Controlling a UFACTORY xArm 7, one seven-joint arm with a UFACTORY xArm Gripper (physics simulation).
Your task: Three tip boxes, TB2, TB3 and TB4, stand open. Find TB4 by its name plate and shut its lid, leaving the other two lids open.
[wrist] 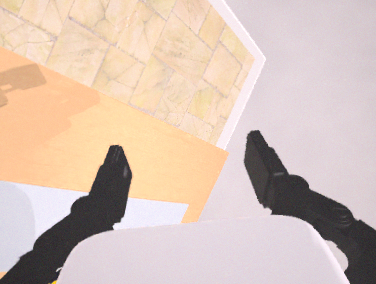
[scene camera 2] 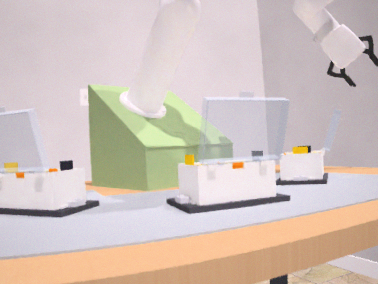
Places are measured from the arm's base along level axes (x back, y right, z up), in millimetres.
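Pixels of known places: gripper, between the fingertips: (wrist: 186,153) (scene camera 2: 367,76); arm's base, origin of its link: (scene camera 2: 142,106).
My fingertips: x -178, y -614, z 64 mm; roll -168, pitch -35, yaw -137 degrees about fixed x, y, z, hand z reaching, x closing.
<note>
Ahead of a thing's pixels: the offset from my fingertips to its top centre. "*": to the spot under its first point. Level surfaces: height alone.
Three white tip boxes on dark bases show in the scene view: a left box @(dx -150, dy +852, dz -196 mm) (scene camera 2: 67,187), partly cut off by the frame edge, a middle box @(dx -241, dy +586, dz -196 mm) (scene camera 2: 237,186) and a smaller-looking right box @(dx -91, dy +338, dz -196 mm) (scene camera 2: 301,167). The left lid @(* dx -241, dy +874, dz -159 mm) (scene camera 2: 19,142), middle lid @(* dx -330, dy +589, dz -155 mm) (scene camera 2: 245,127) and right lid @(* dx -189, dy +318, dz -161 mm) (scene camera 2: 332,131) are clear and stand up, open. No name plate is readable, so I cannot tell which box is TB4. My gripper (scene camera 2: 366,75) (wrist: 186,153) is open with no thing between its fingers. It hangs high, above and to the right of the right box in the scene view.
A green slanted block (scene camera 2: 120,145) stands behind the boxes, with the white arm (scene camera 2: 165,55) rising at it. The boxes stand on a grey-blue mat @(dz -262 mm) (scene camera 2: 125,225) on a wooden table @(dz -265 mm) (scene camera 2: 200,255) (wrist: 145,145). The table's edge and the tiled floor (wrist: 125,65) show in the wrist view.
</note>
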